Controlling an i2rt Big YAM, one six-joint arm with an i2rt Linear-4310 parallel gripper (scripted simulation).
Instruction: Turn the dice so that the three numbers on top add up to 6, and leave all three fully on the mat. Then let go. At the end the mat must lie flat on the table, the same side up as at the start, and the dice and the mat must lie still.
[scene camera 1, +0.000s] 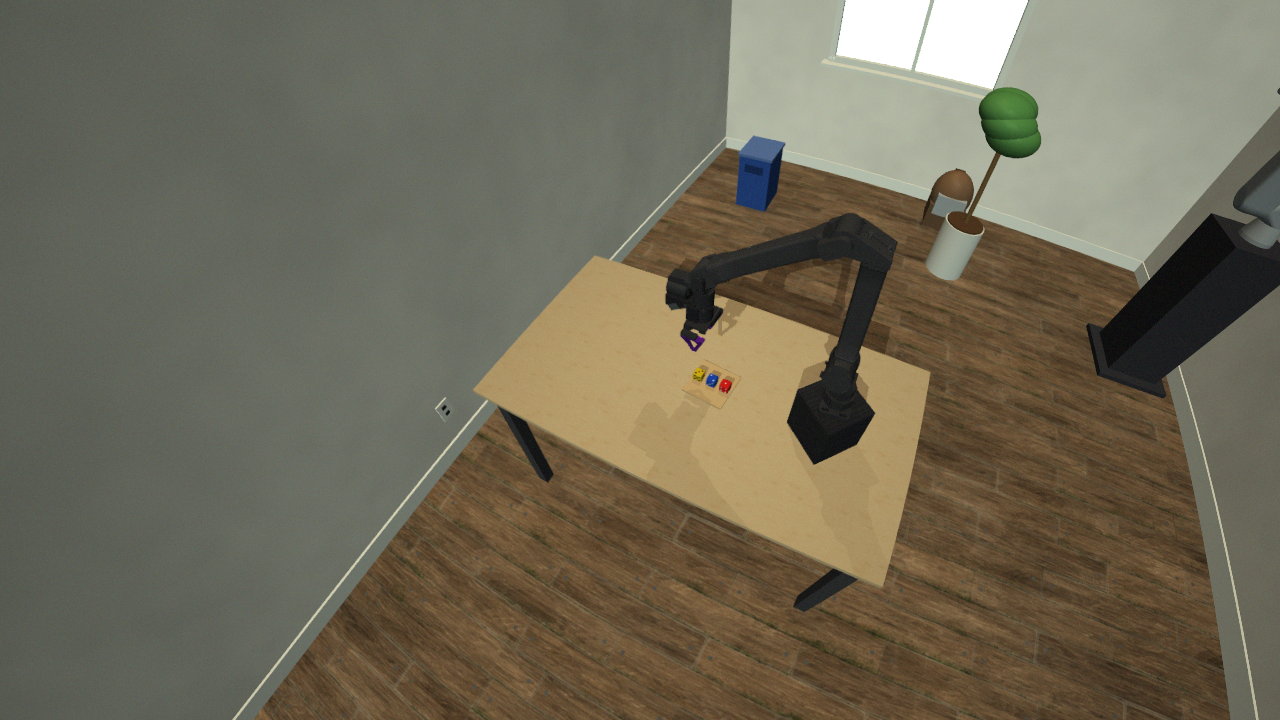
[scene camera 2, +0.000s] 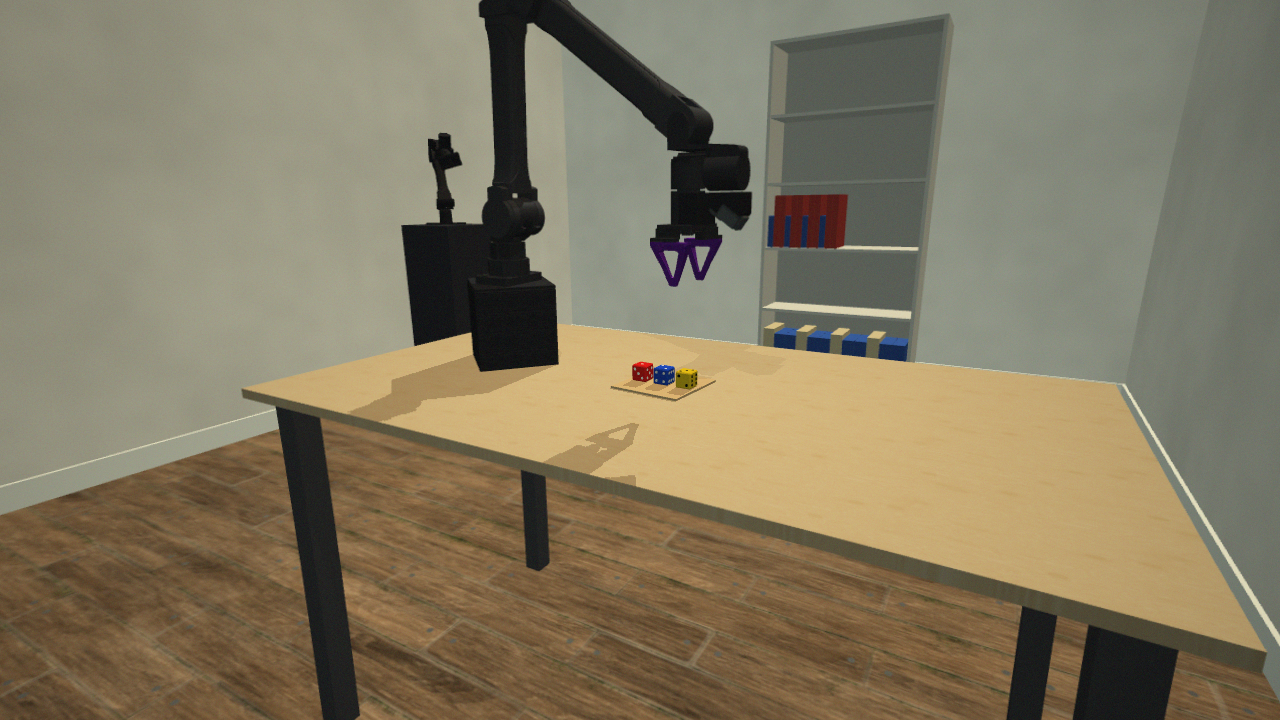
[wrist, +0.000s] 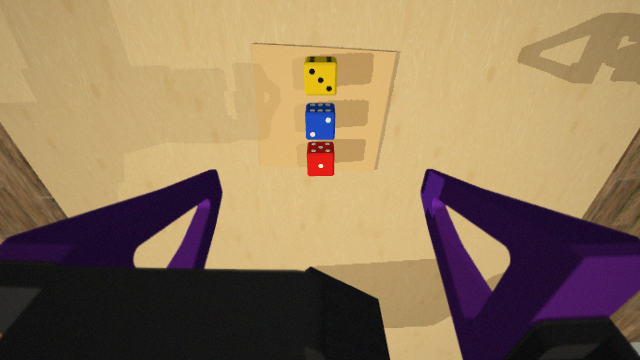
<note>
In view: the gripper (scene camera 2: 687, 283), a tan mat (scene camera 1: 713, 396) and a yellow die (wrist: 320, 72).
The tan mat is seen too in scene camera 2 (scene camera 2: 670, 392) and in the wrist view (wrist: 363, 76). The gripper also shows in scene camera 1 (scene camera 1: 701, 339) and in the wrist view (wrist: 321, 180).
</note>
